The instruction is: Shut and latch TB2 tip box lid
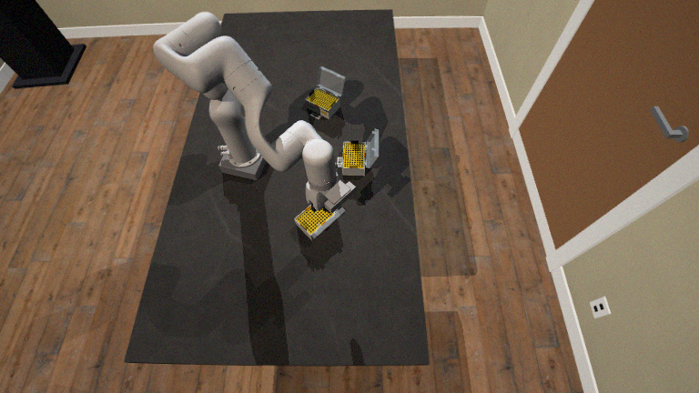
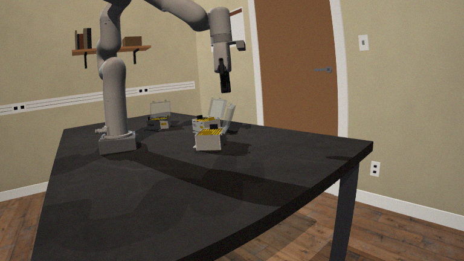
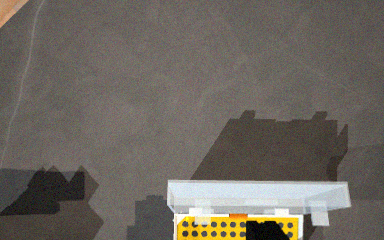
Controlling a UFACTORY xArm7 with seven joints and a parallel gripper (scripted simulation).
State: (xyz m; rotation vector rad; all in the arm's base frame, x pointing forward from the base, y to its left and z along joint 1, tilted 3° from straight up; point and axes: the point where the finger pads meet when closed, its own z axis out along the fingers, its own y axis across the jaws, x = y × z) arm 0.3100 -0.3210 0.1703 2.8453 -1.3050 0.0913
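My gripper is now 100 mm above the lid, 10 mm to the left of it and 10 mm past it. The rest, counted from my hand: tip box: 140 mm below, 40 mm behind, 30 mm to the left; then label tab: 200 mm below, 90 mm to the left, 90 mm behind.
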